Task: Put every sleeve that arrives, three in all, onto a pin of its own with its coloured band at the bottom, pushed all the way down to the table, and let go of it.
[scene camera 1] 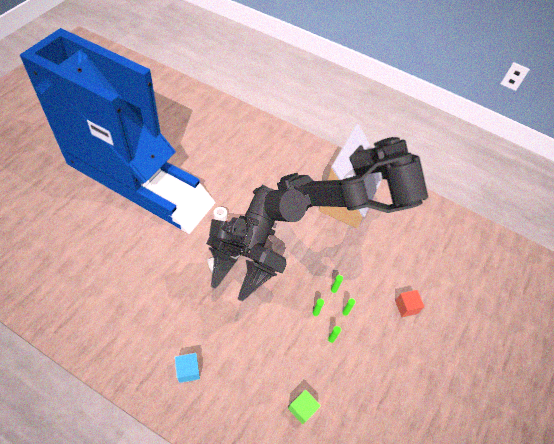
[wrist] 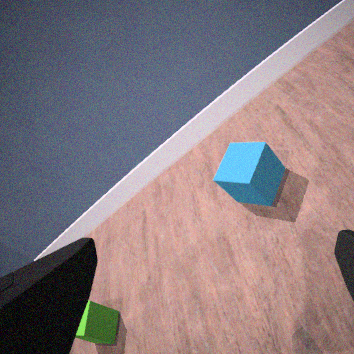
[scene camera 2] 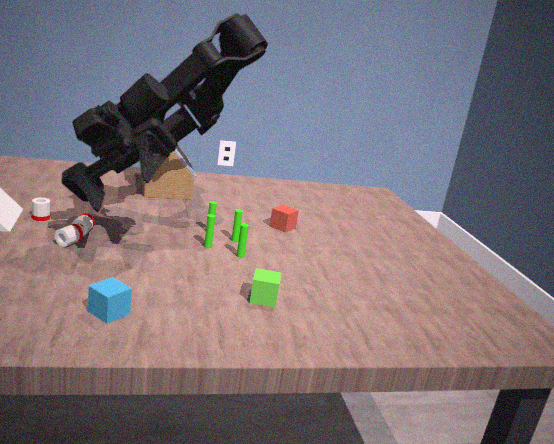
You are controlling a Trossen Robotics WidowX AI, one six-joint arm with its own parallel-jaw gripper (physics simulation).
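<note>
A white sleeve (scene camera 1: 220,213) (scene camera 2: 41,207) stands upright off the pins, its red band at the bottom. In scene camera 2, what looks like two more sleeves lie end to end on the table: a nearer sleeve (scene camera 2: 69,235) with an open end towards the camera and a red band at its far end, and a shaded sleeve (scene camera 2: 85,223) behind it with its own red band. In scene camera 1 a white bit (scene camera 1: 211,264) shows beside a finger. Four bare green pins (scene camera 1: 334,334) (scene camera 2: 242,241) stand upright. My gripper (scene camera 1: 228,292) (scene camera 2: 122,195) (wrist: 221,249) is open and empty, above the table near the lying sleeves.
A blue dispenser (scene camera 1: 85,105) with a white chute end (scene camera 1: 187,202) stands at the left. A blue cube (scene camera 1: 187,367) (scene camera 2: 109,301) (wrist: 250,172), a green cube (scene camera 1: 304,406) (scene camera 2: 265,288) (wrist: 101,323) and a red cube (scene camera 1: 410,303) (scene camera 2: 284,218) lie around the pins. A wooden block (scene camera 2: 170,182) stands behind.
</note>
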